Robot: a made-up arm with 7 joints. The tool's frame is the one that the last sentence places.
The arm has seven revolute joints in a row. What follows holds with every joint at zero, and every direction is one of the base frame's.
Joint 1 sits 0.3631 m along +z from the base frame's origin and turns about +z.
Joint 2 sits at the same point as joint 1 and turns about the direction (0, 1, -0.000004).
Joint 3 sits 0.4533 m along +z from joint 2 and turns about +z.
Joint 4 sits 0.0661 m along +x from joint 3 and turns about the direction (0, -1, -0.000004).
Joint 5 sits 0.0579 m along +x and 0.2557 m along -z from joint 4 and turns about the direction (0, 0.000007, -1).
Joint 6 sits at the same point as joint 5 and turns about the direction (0, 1, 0.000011).
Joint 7 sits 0.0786 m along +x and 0.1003 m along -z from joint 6 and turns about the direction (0, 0.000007, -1).
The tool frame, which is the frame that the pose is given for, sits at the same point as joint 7; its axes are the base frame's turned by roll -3.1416, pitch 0 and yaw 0 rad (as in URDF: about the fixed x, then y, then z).
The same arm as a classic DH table. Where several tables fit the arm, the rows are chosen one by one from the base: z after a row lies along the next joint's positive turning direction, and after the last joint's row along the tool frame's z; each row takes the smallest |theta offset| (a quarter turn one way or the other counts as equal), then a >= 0, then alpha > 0; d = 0 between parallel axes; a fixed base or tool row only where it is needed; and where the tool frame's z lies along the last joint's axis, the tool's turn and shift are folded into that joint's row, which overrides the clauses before.
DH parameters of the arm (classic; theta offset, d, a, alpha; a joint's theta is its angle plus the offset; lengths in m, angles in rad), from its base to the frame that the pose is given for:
joint 1: 0 0.3631 0 -1.5708
joint 2: 0 0 0 1.5708
joint 3: 0 0.4533 0.0661 1.5708
joint 4: 0 0 0.0579 1.5708
joint 5: 0 0.2557 0 1.5708
joint 6: 0 0 0.0786 -1.5708
joint 7: 0 0.1003 0 0

